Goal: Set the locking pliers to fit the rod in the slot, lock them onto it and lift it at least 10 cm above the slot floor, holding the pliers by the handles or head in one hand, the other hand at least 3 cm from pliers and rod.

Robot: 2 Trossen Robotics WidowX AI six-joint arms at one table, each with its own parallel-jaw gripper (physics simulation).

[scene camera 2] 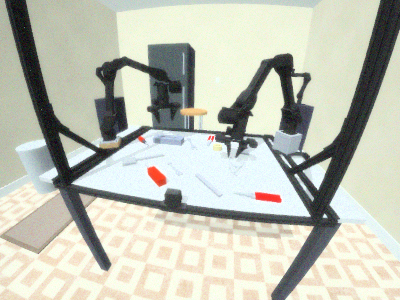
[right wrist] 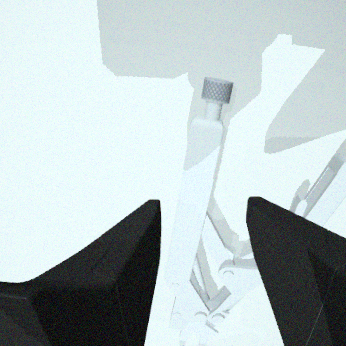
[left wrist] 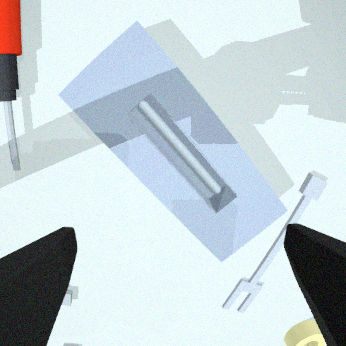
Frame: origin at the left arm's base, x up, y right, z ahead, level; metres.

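Seen in the pictures: left gripper, between the fingertips: (scene camera 2: 165, 121) (left wrist: 182, 237); right gripper, between the fingertips: (scene camera 2: 231, 157) (right wrist: 203, 209); left arm's base, origin of its link: (scene camera 2: 109, 139); right arm's base, origin of its link: (scene camera 2: 289, 132).
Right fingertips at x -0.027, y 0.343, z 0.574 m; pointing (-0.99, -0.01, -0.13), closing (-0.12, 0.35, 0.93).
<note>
Pixels of each thing's top centre, then the offset from my right fingertips to it. "spot": a spot on its surface instead.
- pale locking pliers, centre of its top: (right wrist: 241, 273) (scene camera 2: 237, 165) dz +0.002, dx -0.014, dy +0.049 m
- knurled adjusting knob, centre of its top: (right wrist: 217, 91) dz +0.018, dx -0.016, dy -0.035 m
- blue block, centre of its top: (left wrist: 185, 157) (scene camera 2: 168, 137) dz -0.240, dx +0.007, dy -0.343 m
- grey rod, centre of its top: (left wrist: 182, 150) dz -0.240, dx -0.014, dy -0.343 m
- red-handled screwdriver, a spot on its surface: (left wrist: 9, 27) spot: dz -0.387, dx -0.005, dy -0.390 m
- wrench, centre of its top: (left wrist: 275, 253) (scene camera 2: 191, 142) dz -0.114, dx -0.019, dy -0.275 m
- yellow ring, centre of its top: (scene camera 2: 217, 145) dz +0.003, dx -0.002, dy -0.162 m
- hammer, centre of its top: (scene camera 2: 143, 157) dz -0.390, dx -0.014, dy -0.142 m
- red object, centre of its top: (scene camera 2: 152, 169) dz -0.355, dx +0.003, dy +0.008 m
- grey bar, centre of its top: (scene camera 2: 207, 183) dz -0.170, dx -0.017, dy +0.126 m
- red-handled tool, centre of its top: (scene camera 2: 256, 194) dz -0.037, dx -0.017, dy +0.240 m
The pale locking pliers (scene camera 2: 237, 168) (right wrist: 196, 200) lie on the table with their handles spread; the knurled adjusting knob (right wrist: 217, 91) is at the end of one handle. My right gripper (scene camera 2: 234, 154) (right wrist: 203, 209) is partly open and empty, its fingertips on either side of that handle, with a gap at each side. A blue block (scene camera 2: 169, 140) (left wrist: 117, 65) stands at the back left in the scene view. A grey rod (left wrist: 180, 147) lies in its slot. My left gripper (scene camera 2: 165, 120) (left wrist: 182, 237) is open and empty, high above the table near the block.
A red-handled screwdriver (left wrist: 9, 27) lies beside the block. A wrench (scene camera 2: 191, 144) (left wrist: 277, 240) and a yellow ring (scene camera 2: 217, 147) lie between the arms. A hammer (scene camera 2: 142, 159), a red object (scene camera 2: 156, 176), a grey bar (scene camera 2: 208, 185) and a red-handled tool (scene camera 2: 267, 197) lie toward the front.
</note>
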